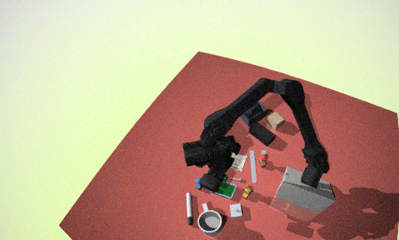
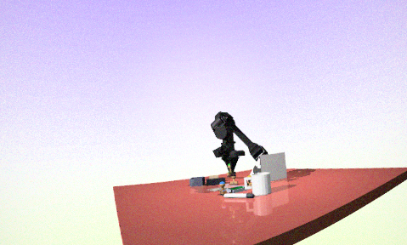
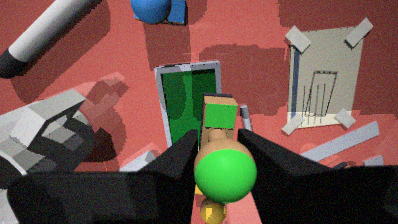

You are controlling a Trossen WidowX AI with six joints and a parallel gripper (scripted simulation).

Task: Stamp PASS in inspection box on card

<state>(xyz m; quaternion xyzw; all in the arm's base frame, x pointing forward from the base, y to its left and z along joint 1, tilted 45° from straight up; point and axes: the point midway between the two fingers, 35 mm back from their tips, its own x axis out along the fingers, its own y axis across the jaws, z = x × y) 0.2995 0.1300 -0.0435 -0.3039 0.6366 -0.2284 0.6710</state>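
Right now the green ink pad is 9 cm below my gripper tip, 2 cm to the left of it and 2 cm behind it. Round my gripper tip: green stamp: right at my gripper tip; yellow stamp: 11 cm behind, 8 cm below, 1 cm to the right; blue-topped stamp: 8 cm below, 7 cm ahead, 5 cm to the left.
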